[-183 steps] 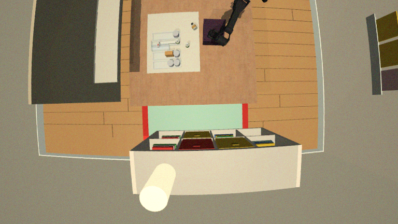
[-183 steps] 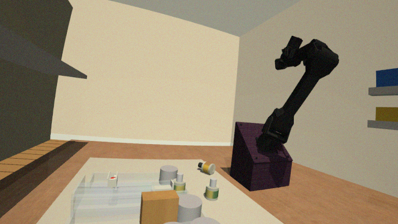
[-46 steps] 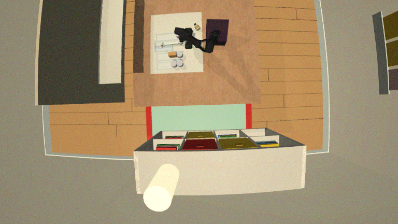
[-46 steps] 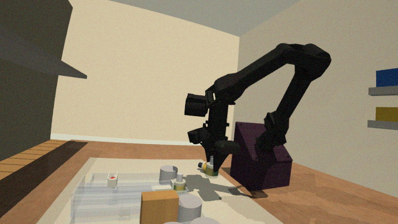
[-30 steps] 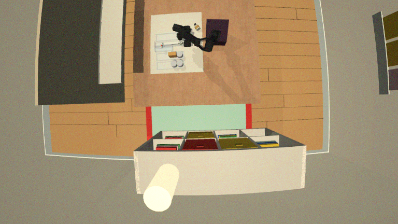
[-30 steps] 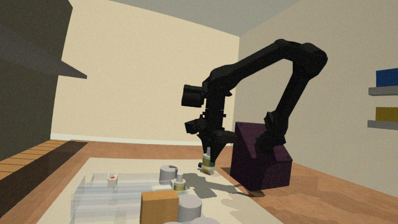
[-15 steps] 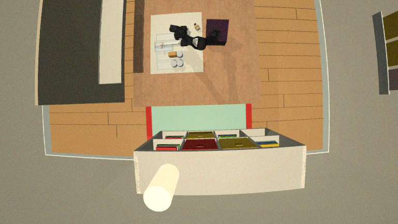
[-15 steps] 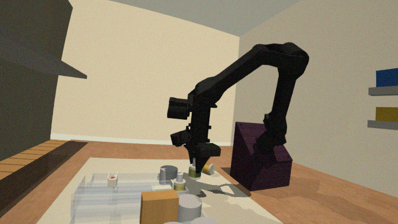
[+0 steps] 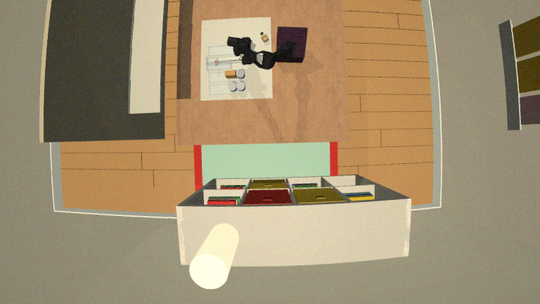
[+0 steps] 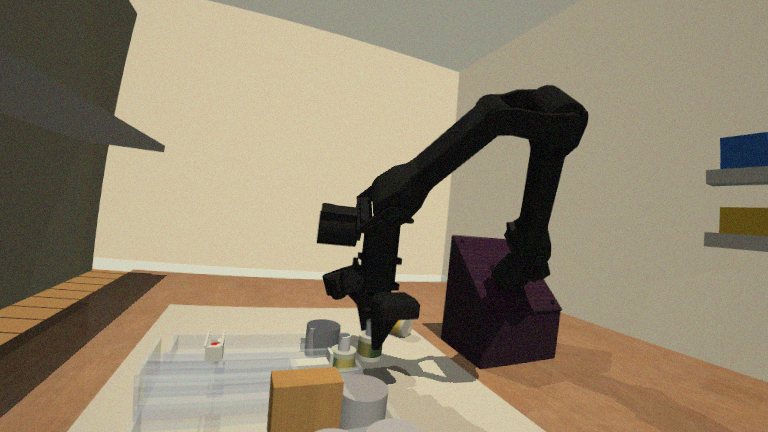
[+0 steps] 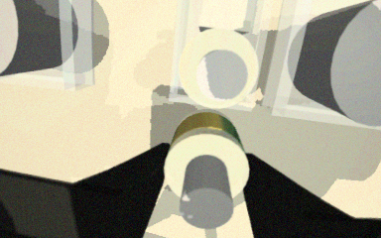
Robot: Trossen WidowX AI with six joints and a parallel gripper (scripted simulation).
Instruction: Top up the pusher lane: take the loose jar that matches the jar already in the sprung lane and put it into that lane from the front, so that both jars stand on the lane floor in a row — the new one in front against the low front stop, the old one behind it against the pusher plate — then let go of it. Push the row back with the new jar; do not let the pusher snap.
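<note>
The clear sprung lane is 19 cm ahead of my gripper tip, 6 cm to the left of it and 3 cm below it.
</note>
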